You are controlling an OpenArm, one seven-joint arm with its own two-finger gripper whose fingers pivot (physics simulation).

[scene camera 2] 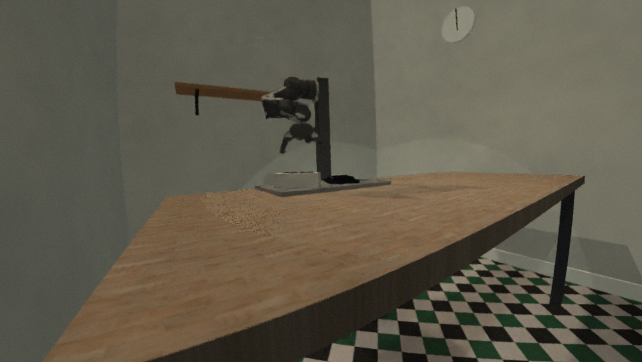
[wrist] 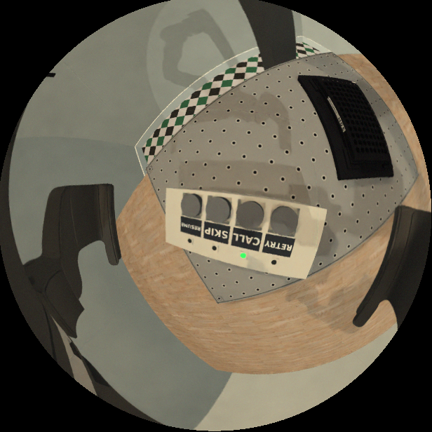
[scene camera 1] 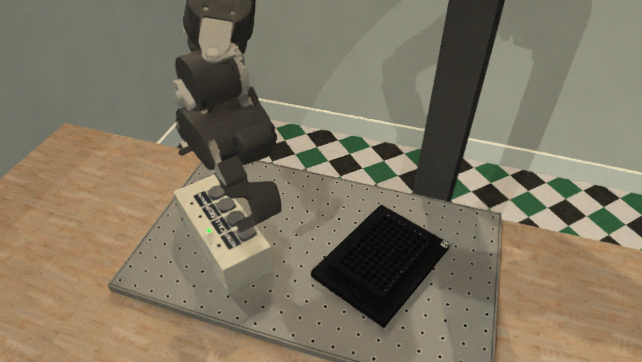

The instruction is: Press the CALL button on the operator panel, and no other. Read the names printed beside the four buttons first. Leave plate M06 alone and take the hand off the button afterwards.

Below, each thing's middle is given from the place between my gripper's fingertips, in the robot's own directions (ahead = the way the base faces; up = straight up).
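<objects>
Cream operator panel (scene camera 1: 236, 263): my hand is 10 mm short of it, 20 mm to the left of it and 100 mm above it. Black plate M06 (wrist: 362, 135): 70 mm behind my hand, 190 mm to the left of it, 110 mm below it. Going by their middles, the cream operator panel is the nearest to my hand of the things named here.
</objects>
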